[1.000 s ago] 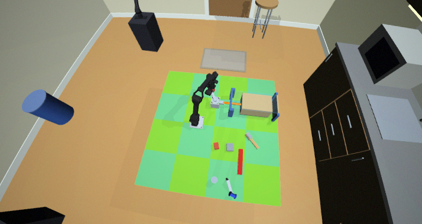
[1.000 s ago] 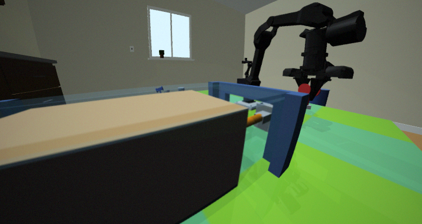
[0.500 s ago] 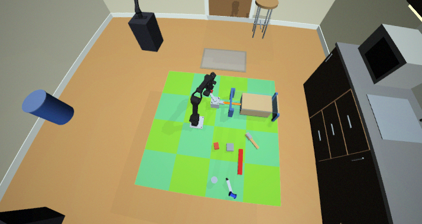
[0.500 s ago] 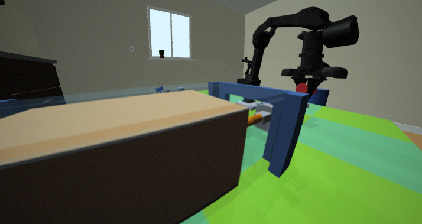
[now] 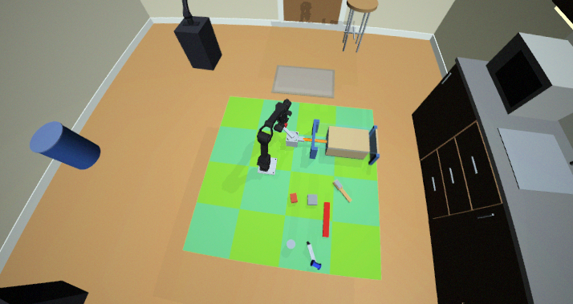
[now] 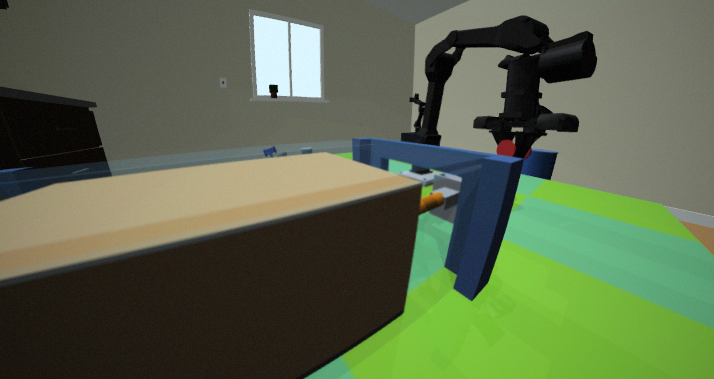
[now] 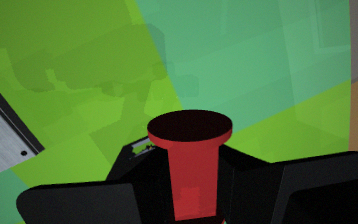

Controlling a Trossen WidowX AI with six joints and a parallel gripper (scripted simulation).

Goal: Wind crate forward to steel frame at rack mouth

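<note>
Now: the red-knobbed crank handle 30 mm ahead of my gripper tip, 20 mm to the right of it and 10 mm below it. The rest, counted from my gripper tip: blue steel frame 240 mm ahead, 40 mm to the right, 10 mm below; grey winch 90 mm below, 70 mm to the right, 70 mm ahead; red knob 20 mm above.
</note>
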